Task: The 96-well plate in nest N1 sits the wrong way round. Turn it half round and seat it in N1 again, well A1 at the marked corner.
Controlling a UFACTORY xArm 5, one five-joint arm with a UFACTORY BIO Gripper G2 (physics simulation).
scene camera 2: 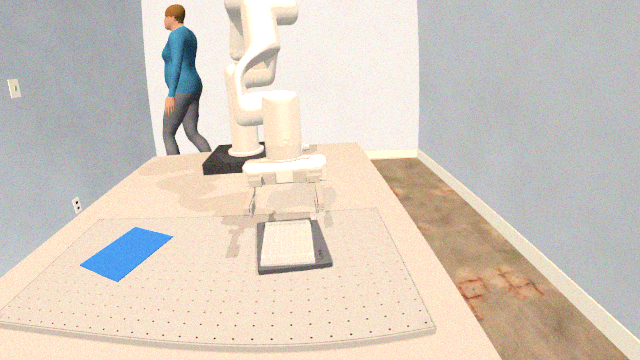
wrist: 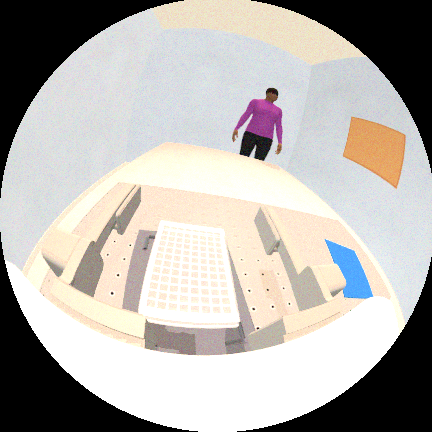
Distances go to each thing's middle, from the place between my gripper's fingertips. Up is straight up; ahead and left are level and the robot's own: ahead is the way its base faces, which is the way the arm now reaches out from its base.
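Labels:
White 96-well plate (scene camera 2: 290, 242): 2 cm behind my hand, 7 cm below it. Dark grey nest (scene camera 2: 318, 240): 8 cm below my hand and 3 cm behind it. Blue rectangle (scene camera 2: 115, 261): 33 cm to the right of my hand, 1 cm ahead of it, 9 cm below it.

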